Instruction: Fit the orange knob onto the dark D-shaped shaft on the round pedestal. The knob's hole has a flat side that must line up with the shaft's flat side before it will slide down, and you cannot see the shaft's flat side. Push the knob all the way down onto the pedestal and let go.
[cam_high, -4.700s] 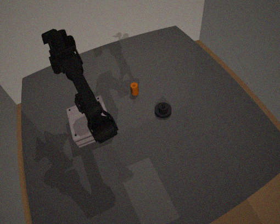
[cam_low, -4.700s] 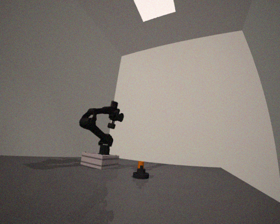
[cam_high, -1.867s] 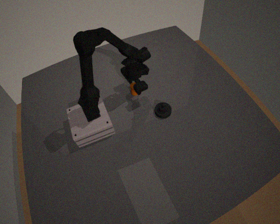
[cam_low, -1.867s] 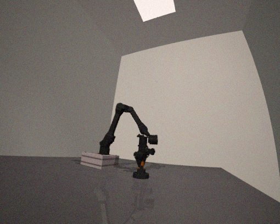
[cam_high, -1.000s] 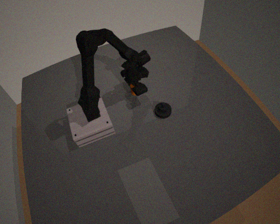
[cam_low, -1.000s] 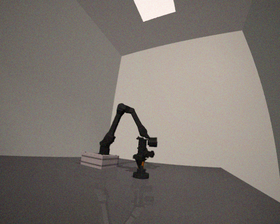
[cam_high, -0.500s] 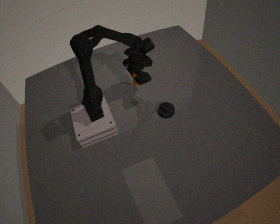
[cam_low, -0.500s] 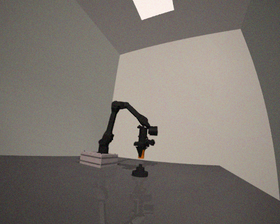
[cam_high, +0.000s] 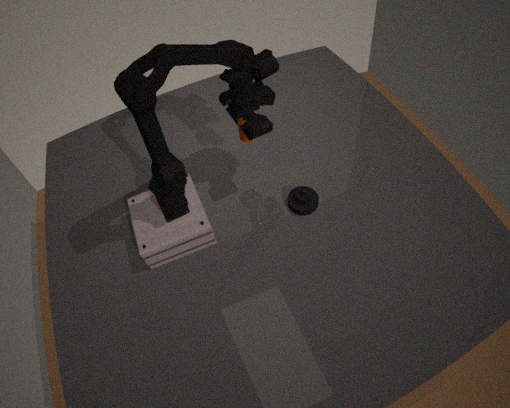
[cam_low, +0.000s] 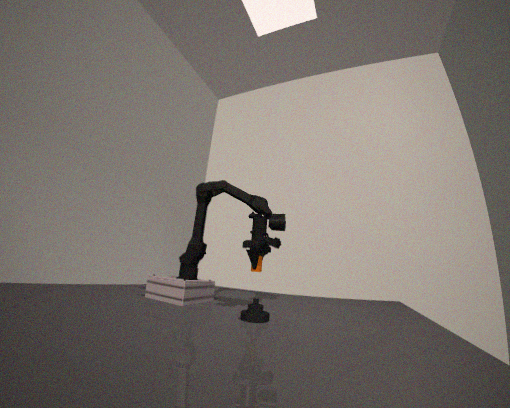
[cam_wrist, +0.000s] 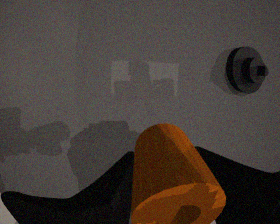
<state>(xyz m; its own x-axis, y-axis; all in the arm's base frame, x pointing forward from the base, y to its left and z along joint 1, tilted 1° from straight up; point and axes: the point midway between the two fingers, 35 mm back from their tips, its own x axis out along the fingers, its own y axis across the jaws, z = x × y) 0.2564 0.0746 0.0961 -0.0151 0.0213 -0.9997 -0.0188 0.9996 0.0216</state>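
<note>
The dark round pedestal is 180 mm to the right of my gripper tip, 110 mm below it and 70 mm ahead of it. Also, from my gripper tip: orange knob 20 mm above.
</note>
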